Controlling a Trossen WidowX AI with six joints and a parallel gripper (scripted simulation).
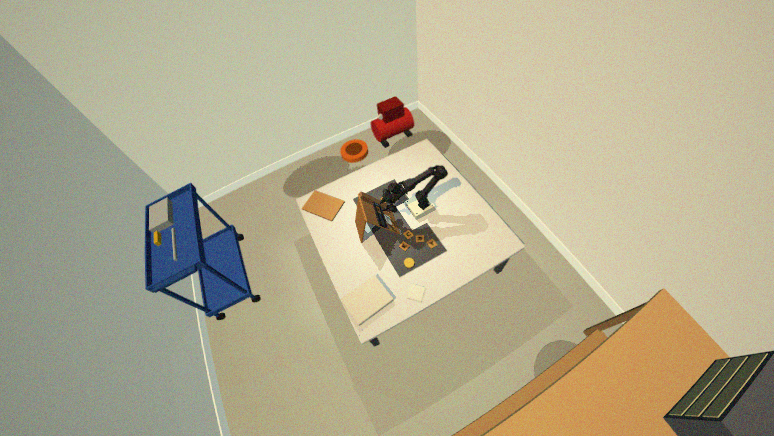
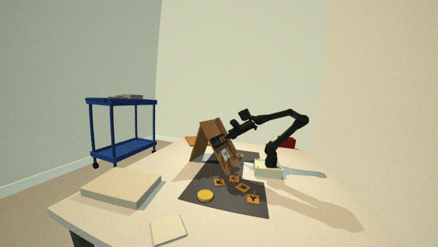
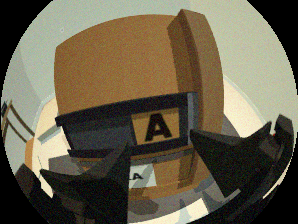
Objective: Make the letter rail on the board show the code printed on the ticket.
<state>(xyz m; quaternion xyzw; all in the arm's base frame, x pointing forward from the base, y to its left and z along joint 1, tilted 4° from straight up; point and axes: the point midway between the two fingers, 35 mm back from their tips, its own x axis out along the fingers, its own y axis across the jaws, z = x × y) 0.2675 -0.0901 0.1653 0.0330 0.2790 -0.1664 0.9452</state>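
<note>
My gripper tip is 6 cm to the right of the white ticket and 10 cm above it. The rest, counted from my gripper tip: yellow disc (6 cm ahead, 39 cm to the left, 18 cm below); then dark mat (10 cm behind, 7 cm to the left, 19 cm below); then orange sheet (30 cm ahead, 44 cm to the right, 18 cm below).
</note>
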